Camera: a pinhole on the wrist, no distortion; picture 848 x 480 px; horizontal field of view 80.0 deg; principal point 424.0 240.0 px. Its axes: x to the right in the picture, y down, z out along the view. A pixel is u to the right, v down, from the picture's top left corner.
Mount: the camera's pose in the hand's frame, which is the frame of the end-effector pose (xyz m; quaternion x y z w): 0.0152 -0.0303 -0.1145 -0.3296 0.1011 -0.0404 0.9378
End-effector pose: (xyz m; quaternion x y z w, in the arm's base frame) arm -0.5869 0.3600 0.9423 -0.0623 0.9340 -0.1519 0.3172
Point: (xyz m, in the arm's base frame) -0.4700 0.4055 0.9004
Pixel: 58 68
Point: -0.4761 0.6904 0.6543
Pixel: 303 379
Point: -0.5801 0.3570 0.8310
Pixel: 426 47
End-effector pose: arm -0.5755 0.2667 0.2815 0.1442 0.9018 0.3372 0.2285
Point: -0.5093 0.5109 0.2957
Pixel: 349 249
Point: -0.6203 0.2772 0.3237
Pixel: 390 266
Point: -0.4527 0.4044 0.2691
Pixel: 199 131
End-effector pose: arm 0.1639 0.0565 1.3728 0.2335 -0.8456 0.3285 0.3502
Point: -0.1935 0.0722 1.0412
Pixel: 281 269
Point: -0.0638 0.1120 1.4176
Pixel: 615 349
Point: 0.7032 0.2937 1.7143
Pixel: behind the camera
